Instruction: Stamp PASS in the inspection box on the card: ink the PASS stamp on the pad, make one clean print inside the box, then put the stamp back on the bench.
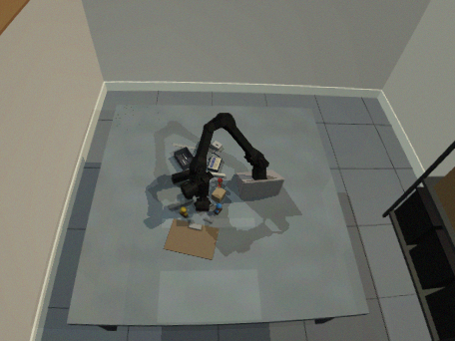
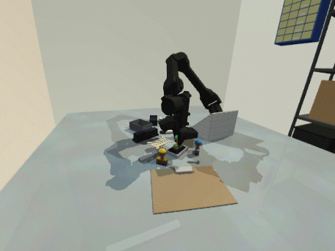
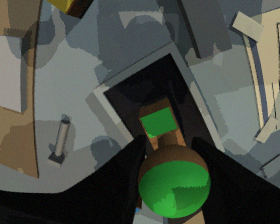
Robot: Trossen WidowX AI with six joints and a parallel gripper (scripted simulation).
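The green stamp is right at my gripper tip. Also, from my gripper tip: small cardboard box 8 cm behind, 4 cm to the right, 2 cm below; blue-knobbed stamp 8 cm behind, 4 cm to the left, 2 cm below; ink pad 3 cm below.
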